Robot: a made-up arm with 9 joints. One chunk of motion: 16 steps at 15 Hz.
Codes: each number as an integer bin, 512 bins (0 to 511) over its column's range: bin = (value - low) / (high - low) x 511, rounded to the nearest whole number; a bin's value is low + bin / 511 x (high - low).
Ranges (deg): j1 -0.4..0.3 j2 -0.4..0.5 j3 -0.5..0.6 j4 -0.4..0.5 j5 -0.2..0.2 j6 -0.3..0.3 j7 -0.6..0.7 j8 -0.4..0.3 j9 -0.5..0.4
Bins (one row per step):
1: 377 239 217 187 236 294 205 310 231
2: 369 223 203 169 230 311 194 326 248
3: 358 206 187 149 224 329 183 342 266
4: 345 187 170 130 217 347 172 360 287
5: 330 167 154 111 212 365 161 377 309
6: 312 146 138 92 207 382 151 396 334
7: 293 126 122 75 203 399 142 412 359
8: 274 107 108 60 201 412 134 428 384
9: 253 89 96 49 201 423 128 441 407
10: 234 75 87 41 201 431 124 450 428
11: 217 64 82 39 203 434 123 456 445
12: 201 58 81 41 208 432 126 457 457
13: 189 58 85 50 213 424 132 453 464
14: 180 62 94 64 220 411 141 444 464
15: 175 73 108 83 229 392 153 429 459
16: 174 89 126 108 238 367 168 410 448
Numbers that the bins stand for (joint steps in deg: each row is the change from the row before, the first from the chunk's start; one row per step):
1: 0.116 0.021 -0.033 -0.071 -0.015 0.045 -0.078 0.025 -0.093
2: 0.105 -0.007 -0.063 -0.102 -0.020 0.065 -0.106 0.047 -0.063
3: 0.090 -0.037 -0.097 -0.138 -0.025 0.086 -0.134 0.068 -0.032
4: 0.073 -0.071 -0.134 -0.171 -0.030 0.107 -0.162 0.093 0.005
5: 0.052 -0.106 -0.168 -0.205 -0.034 0.129 -0.190 0.116 0.044
6: 0.027 -0.143 -0.203 -0.238 -0.038 0.149 -0.216 0.142 0.088
7: 0.001 -0.178 -0.237 -0.268 -0.041 0.168 -0.239 0.164 0.132
8: -0.025 -0.212 -0.268 -0.294 -0.043 0.184 -0.259 0.186 0.176
9: -0.053 -0.243 -0.293 -0.314 -0.043 0.197 -0.274 0.204 0.217
10: -0.079 -0.268 -0.313 -0.328 -0.043 0.206 -0.285 0.216 0.254
11: -0.103 -0.287 -0.323 -0.331 -0.041 0.210 -0.287 0.225 0.284
12: -0.125 -0.298 -0.326 -0.328 -0.037 0.207 -0.279 0.226 0.305
13: -0.141 -0.298 -0.317 -0.312 -0.033 0.198 -0.264 0.221 0.317
14: -0.153 -0.291 -0.298 -0.287 -0.028 0.183 -0.241 0.208 0.317
15: -0.160 -0.271 -0.268 -0.254 -0.021 0.160 -0.211 0.188 0.308
16: -0.162 -0.243 -0.229 -0.210 -0.014 0.131 -0.173 0.162 0.289

